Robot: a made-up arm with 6 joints. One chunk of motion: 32 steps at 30 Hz.
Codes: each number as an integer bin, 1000 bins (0 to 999) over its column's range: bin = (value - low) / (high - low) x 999, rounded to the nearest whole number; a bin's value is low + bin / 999 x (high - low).
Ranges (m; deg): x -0.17..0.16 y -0.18..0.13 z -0.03..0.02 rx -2..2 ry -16..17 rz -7..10
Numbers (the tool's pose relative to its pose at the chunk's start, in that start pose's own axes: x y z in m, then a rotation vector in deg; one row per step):
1: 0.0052 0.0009 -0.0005 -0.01 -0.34 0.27
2: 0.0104 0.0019 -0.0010 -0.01 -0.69 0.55
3: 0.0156 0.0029 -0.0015 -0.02 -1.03 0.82
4: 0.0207 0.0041 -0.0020 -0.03 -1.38 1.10
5: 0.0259 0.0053 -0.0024 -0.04 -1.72 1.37
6: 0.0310 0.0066 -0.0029 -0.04 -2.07 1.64
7: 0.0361 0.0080 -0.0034 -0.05 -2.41 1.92
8: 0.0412 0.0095 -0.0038 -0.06 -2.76 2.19
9: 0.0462 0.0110 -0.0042 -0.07 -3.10 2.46
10: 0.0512 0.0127 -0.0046 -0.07 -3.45 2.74
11: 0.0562 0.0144 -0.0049 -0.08 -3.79 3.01
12: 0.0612 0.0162 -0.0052 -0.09 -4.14 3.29
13: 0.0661 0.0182 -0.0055 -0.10 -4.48 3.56
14: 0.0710 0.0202 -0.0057 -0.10 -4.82 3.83
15: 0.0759 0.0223 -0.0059 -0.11 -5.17 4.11
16: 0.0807 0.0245 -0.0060 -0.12 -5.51 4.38
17: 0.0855 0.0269 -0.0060 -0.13 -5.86 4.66
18: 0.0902 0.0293 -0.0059 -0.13 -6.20 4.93
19: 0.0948 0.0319 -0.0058 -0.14 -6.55 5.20
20: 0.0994 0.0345 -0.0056 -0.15 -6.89 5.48
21: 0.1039 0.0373 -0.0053 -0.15 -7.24 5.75
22: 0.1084 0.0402 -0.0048 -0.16 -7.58 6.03
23: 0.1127 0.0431 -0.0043 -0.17 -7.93 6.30
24: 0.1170 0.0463 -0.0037 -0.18 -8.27 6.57
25: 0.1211 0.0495 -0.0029 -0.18 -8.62 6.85
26: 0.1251 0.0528 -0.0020 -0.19 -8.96 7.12
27: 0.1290 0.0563 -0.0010 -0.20 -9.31 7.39
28: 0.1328 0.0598 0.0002 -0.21 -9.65 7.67
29: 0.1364 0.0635 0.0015 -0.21 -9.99 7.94
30: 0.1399 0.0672 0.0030 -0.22 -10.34 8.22
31: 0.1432 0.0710 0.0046 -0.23 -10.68 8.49
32: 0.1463 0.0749 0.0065 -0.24 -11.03 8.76
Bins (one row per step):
1: 530 583 589 497 474 427
2: 546 586 579 497 463 444
3: 562 589 569 495 453 460
4: 577 593 559 492 443 476
5: 593 597 551 490 432 492
6: 608 601 541 490 422 508
7: 624 606 531 487 411 524
8: 639 611 523 485 401 540
9: 654 616 515 482 391 556
10: 670 621 507 482 380 572
11: 685 626 501 480 370 588
12: 700 632 496 477 359 605
13: 715 639 490 475 349 621
14: 730 645 486 475 338 636
15: 744 652 482 472 328 653
16: 759 659 480 470 318 669
17: 773 667 480 467 307 685
18: 788 674 482 467 297 701
19: 802 683 484 465 286 717
20: 816 691 488 462 276 733
21: 829 700 494 462 265 749
22: 843 710 503 460 255 766
23: 856 719 513 457 244 782
24: 869 729 525 455 234 797
25: 881 740 541 455 223 814
26: 893 750 559 452 213 830
27: 905 761 579 450 203 846
28: 917 773 603 447 192 862
29: 928 785 629 447 182 878
30: 938 797 659 445 171 894
31: 948 809 691 442 161 910
32: 958 821 729 440 150 926

